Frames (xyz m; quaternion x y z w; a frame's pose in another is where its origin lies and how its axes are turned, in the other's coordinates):
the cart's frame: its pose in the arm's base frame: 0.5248 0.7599 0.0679 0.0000 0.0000 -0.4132 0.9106
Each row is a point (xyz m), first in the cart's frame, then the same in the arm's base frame.
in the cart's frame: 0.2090 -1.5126 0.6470
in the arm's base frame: -0.4759 -0.3934 0.7149
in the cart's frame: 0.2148 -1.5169 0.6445
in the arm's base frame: -0.4753 -0.4006 0.7124
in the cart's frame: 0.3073 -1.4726 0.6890
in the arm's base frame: -0.3811 -0.4411 0.7569
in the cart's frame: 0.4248 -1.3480 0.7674
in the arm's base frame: -0.2099 -0.4475 0.8353
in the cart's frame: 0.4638 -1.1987 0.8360
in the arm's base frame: -0.0719 -0.3785 0.9039
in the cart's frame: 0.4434 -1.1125 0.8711
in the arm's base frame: -0.0205 -0.3064 0.9390
